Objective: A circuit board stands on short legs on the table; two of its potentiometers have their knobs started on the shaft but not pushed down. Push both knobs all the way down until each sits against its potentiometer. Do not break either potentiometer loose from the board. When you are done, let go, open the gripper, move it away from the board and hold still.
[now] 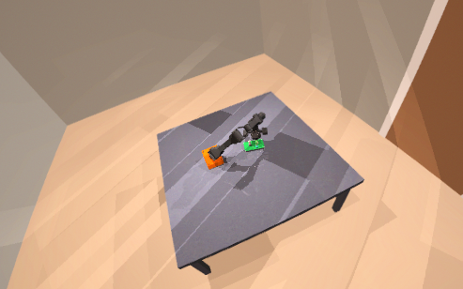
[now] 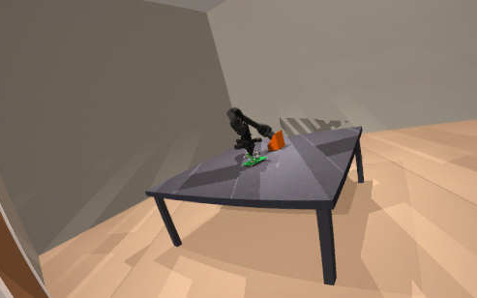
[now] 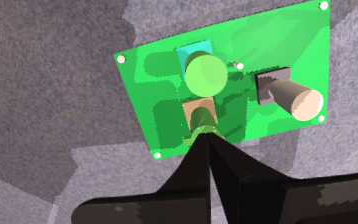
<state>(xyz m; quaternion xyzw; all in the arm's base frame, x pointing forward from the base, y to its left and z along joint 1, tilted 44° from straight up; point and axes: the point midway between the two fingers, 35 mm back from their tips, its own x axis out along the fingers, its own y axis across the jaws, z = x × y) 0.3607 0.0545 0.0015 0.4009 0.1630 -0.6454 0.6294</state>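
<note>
My gripper tip is now 10 mm above the green knob. Also, from my gripper tip: beige knob: 60 mm behind, 10 mm below.
</note>
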